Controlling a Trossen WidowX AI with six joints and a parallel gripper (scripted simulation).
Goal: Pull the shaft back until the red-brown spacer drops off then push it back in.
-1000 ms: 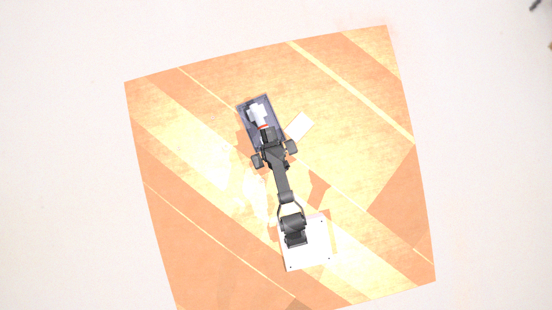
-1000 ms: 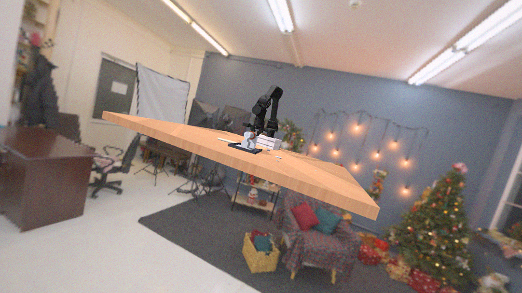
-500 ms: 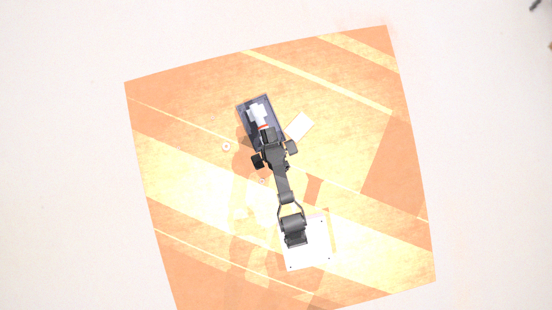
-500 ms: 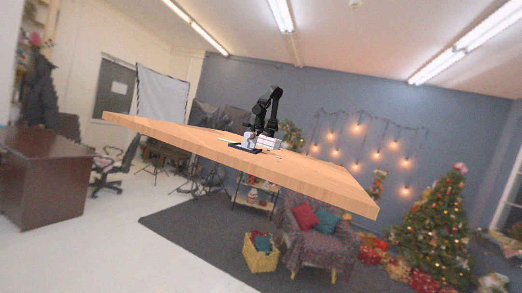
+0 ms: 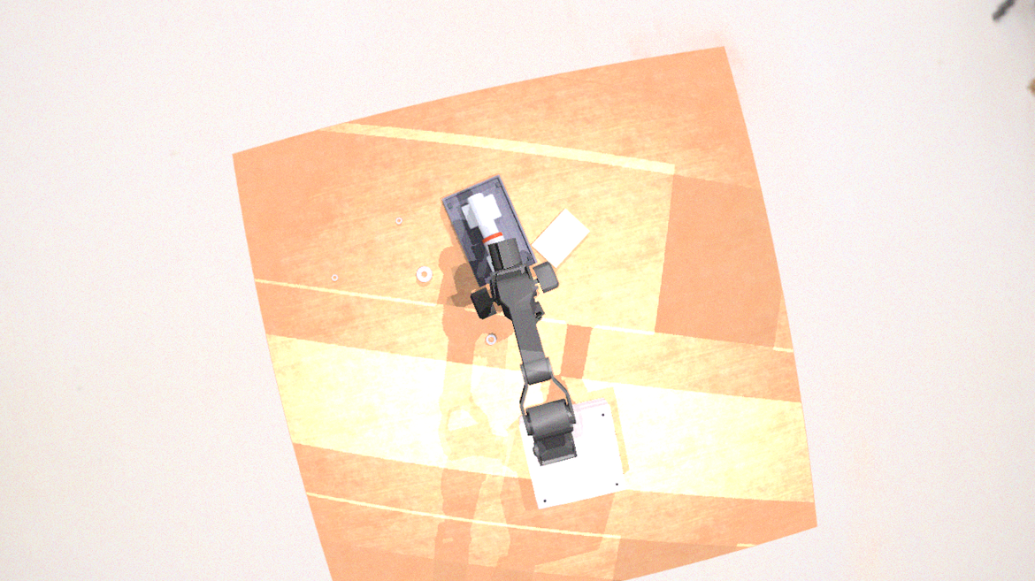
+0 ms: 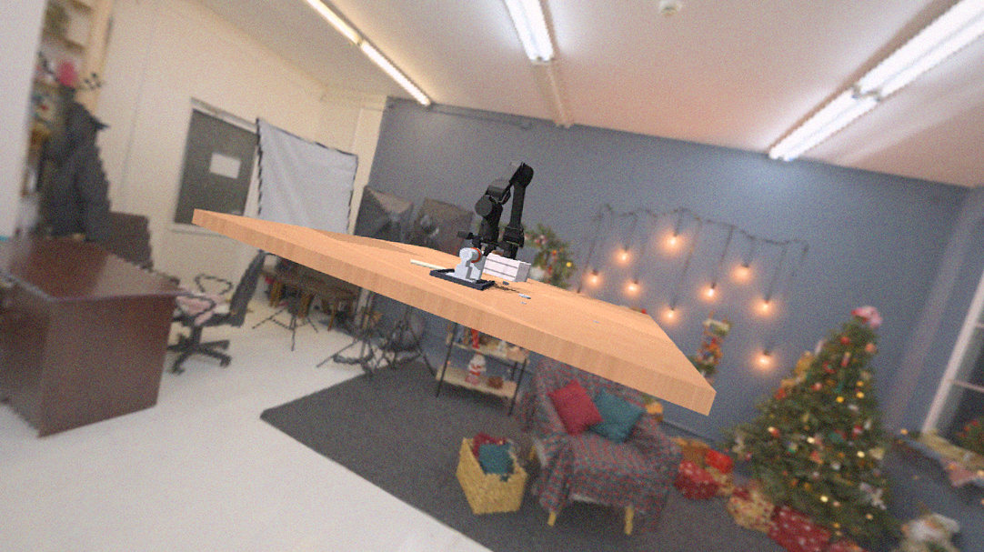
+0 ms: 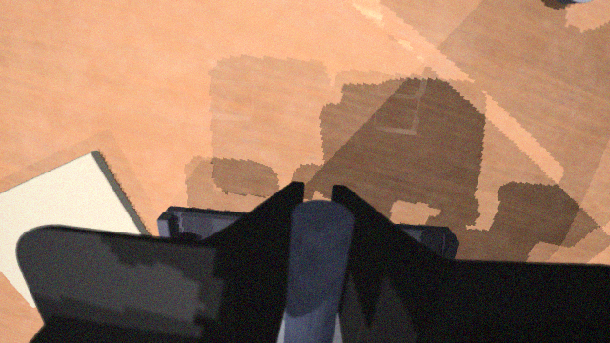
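My gripper tip is now 8 cm short of the dark grey shaft, 3 cm below it and 1 cm to the right of it. From my gripper tip the other things lie so: red-brown spacer: 13 cm ahead, 3 cm above, 2 cm to the left; then cream flat block: 14 cm to the right, 9 cm ahead, 4 cm below.
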